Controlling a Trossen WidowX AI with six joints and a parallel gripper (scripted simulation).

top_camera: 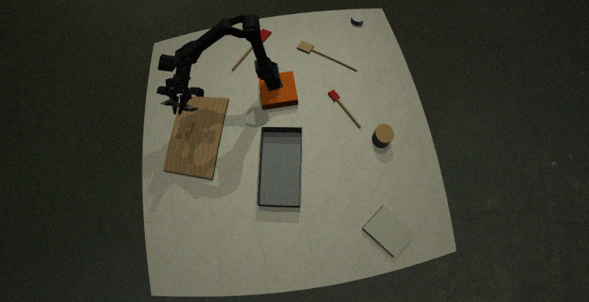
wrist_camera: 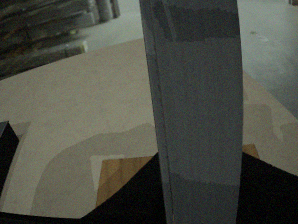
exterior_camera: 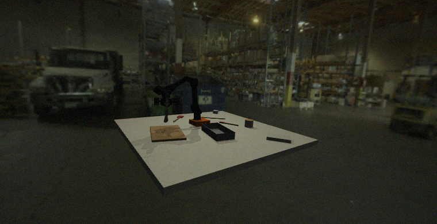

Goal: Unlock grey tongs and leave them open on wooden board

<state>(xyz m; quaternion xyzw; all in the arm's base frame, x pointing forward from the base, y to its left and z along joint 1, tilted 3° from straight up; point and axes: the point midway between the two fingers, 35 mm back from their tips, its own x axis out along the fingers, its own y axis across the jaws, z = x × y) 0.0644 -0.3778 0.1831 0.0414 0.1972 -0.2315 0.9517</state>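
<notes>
Now: gripper tip 210 mm above the wooden board. Round my gripper tip: roasting tin (300 mm to the left, 260 mm ahead, 190 mm below).
</notes>
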